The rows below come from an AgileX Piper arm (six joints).
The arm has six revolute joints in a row. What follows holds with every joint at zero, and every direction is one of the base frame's.
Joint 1 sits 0.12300 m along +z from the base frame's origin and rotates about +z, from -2.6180 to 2.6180 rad.
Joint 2 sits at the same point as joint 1 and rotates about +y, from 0.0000 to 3.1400 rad.
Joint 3 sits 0.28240 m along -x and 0.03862 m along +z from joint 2 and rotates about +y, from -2.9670 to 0.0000 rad.
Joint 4 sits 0.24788 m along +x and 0.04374 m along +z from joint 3 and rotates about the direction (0.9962, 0, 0.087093), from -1.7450 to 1.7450 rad.
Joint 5 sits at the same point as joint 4 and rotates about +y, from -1.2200 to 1.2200 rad.
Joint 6 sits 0.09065 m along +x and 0.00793 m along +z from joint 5 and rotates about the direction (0.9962, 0, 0.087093), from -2.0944 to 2.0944 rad.
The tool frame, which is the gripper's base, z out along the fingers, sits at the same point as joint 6; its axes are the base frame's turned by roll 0.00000, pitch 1.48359 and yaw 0.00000 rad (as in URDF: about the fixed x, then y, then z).
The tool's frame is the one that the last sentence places.
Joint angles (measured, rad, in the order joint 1, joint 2, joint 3, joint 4, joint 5, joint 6), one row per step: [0.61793, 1.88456, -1.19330, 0.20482, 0.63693, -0.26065]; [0.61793, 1.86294, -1.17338, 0.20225, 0.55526, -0.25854]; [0.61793, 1.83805, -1.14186, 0.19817, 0.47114, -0.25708]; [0.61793, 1.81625, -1.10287, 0.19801, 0.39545, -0.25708]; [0.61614, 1.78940, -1.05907, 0.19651, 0.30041, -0.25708]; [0.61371, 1.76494, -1.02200, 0.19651, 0.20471, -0.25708]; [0.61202, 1.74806, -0.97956, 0.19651, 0.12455, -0.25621]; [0.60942, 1.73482, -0.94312, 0.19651, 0.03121, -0.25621]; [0.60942, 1.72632, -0.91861, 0.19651, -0.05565, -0.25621]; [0.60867, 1.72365, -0.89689, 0.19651, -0.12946, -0.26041]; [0.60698, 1.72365, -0.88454, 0.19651, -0.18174, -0.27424]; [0.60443, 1.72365, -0.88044, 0.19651, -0.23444, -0.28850]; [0.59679, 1.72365, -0.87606, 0.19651, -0.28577, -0.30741]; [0.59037, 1.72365, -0.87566, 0.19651, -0.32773, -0.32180]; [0.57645, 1.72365, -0.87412, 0.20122, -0.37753, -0.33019]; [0.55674, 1.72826, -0.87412, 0.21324, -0.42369, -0.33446]
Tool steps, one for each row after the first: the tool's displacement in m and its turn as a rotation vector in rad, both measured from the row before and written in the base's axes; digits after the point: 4 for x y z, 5 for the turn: [0.0021, -0.0002, 0.0056, 0.03846, -0.07258, -0.01408]; [0.0000, -0.0018, 0.0044, 0.03387, -0.06876, -0.01273]; [-0.0020, -0.0030, 0.0012, 0.02590, -0.05155, -0.01205]; [-0.0015, -0.0039, 0.0029, 0.03413, -0.06927, -0.01590]; [-0.0005, -0.0035, 0.0042, 0.03764, -0.07288, -0.01731]; [-0.0025, -0.0042, -0.0006, 0.02305, -0.04862, -0.01461]; [-0.0006, -0.0036, 0.0008, 0.02966, -0.06266, -0.01662]; [0.0004, -0.0016, 0.0023, 0.03051, -0.06307, -0.01283]; [0.0003, -0.0017, 0.0003, 0.01983, -0.05111, -0.00898]; [0.0009, -0.0012, 0.0005, 0.00689, -0.04211, -0.00146]; [0.0023, -0.0006, 0.0029, 0.01099, -0.04957, -0.00260]; [0.0031, -0.0023, 0.0028, 0.00610, -0.05038, -0.00581]; [0.0029, -0.0017, 0.0033, 0.00696, -0.04344, -0.00598]; [0.0044, -0.0043, 0.0036, 0.01652, -0.04506, -0.02091]; [0.0058, -0.0062, 0.0021, 0.02001, -0.03494, -0.03333]
